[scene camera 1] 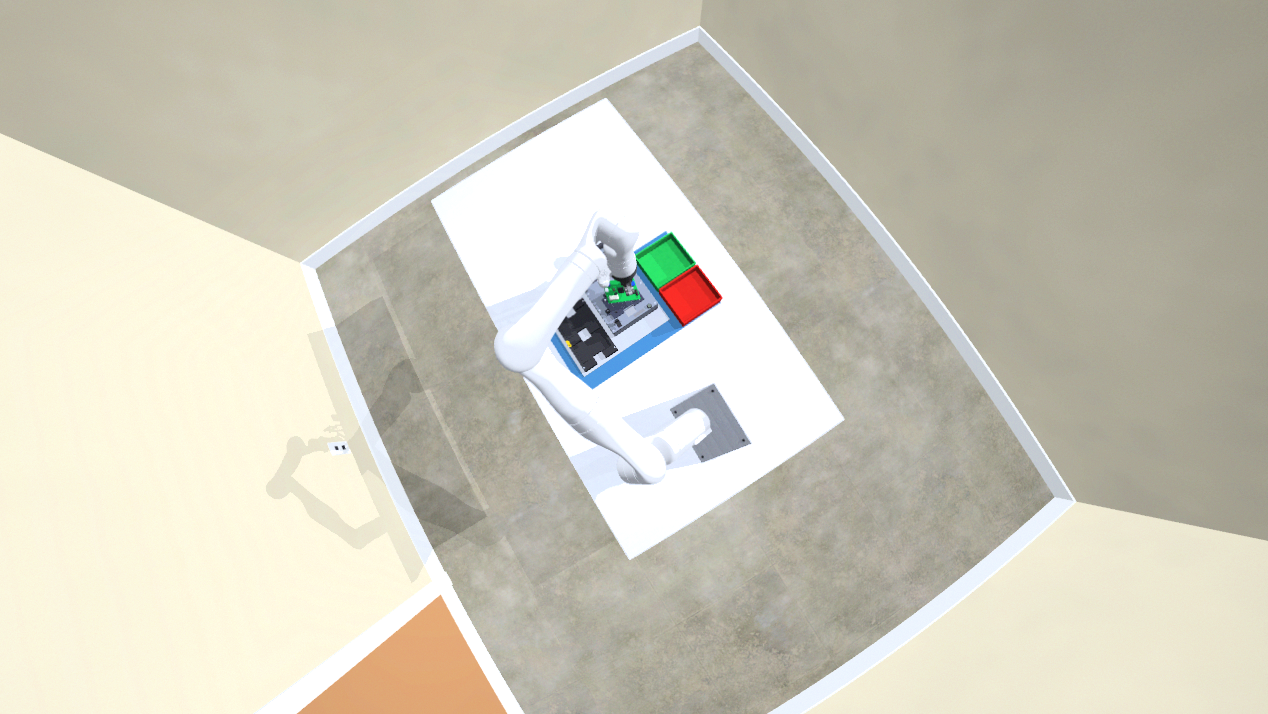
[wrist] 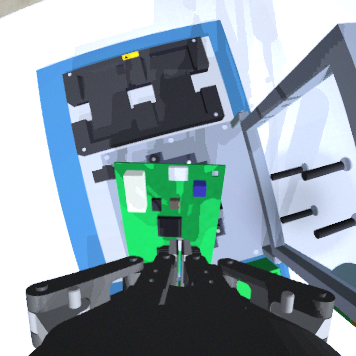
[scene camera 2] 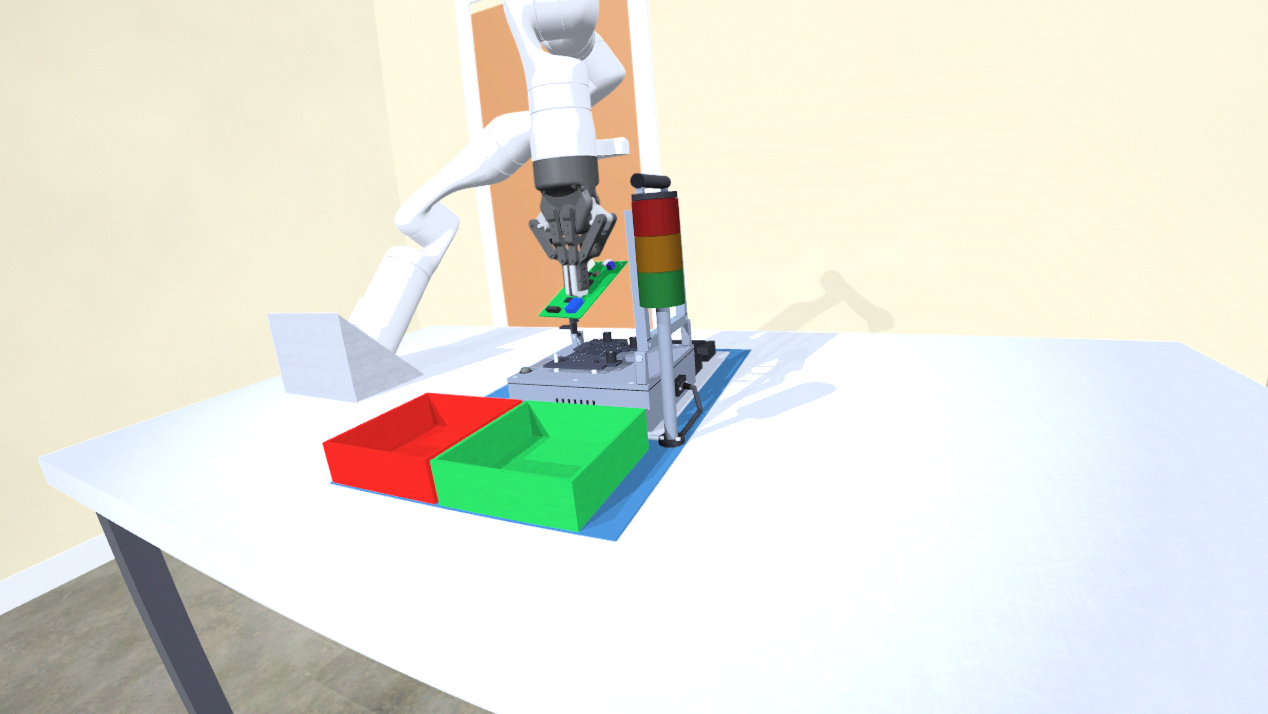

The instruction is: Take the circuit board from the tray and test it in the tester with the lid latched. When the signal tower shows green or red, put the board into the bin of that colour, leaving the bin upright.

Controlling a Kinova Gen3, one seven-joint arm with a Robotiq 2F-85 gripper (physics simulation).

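Frame: origin at the arm's base, x left, y up, z ahead, level; metres.
Where they show: gripper, fingertip midpoint: (scene camera 1: 627,286) (wrist: 178,250) (scene camera 2: 577,295); arm's base, link origin: (scene camera 1: 697,422) (scene camera 2: 366,352).
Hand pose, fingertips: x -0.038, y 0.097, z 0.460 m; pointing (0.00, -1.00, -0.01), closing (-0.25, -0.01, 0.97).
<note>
Each offset is from my fingertips to the top centre of the thing. "*": to the spot under its first point. Level surfaces: height alone.
The green circuit board (scene camera 1: 623,295) (scene camera 2: 596,290) (wrist: 197,230) hangs tilted in the air above the grey tester (scene camera 2: 532,392) (wrist: 242,200). My gripper (scene camera 2: 575,292) (wrist: 178,250) is shut on the board; its fingertips hide the exact grip point. The tester's lid (scene camera 2: 640,328) (wrist: 310,67) stands open beside the board. The black tray {* dx +0.206, dy -0.131, dz +0.032 m} (scene camera 1: 574,324) (wrist: 170,120) lies beside the tester and holds no board. The signal tower {* dx -0.091, dy +0.055, dz +0.146 m} (scene camera 2: 658,252) shows red, amber and green segments, none plainly lit. The green bin {dx -0.173, dy -0.101, dz +0.051 m} (scene camera 1: 665,259) (scene camera 2: 505,492) and red bin {dx -0.178, dy -0.101, dz -0.099 m} (scene camera 1: 692,295) (scene camera 2: 381,465) are upright and empty.
The upright lid and the signal tower stand close to my gripper on one side. The two bins sit side by side next to the tester on a blue mat {dy -0.146 m} (scene camera 1: 631,359) (wrist: 60,185). The arm's grey base plate (scene camera 1: 723,416) is on the same white table {dy -0.149 m} (scene camera 1: 780,416).
</note>
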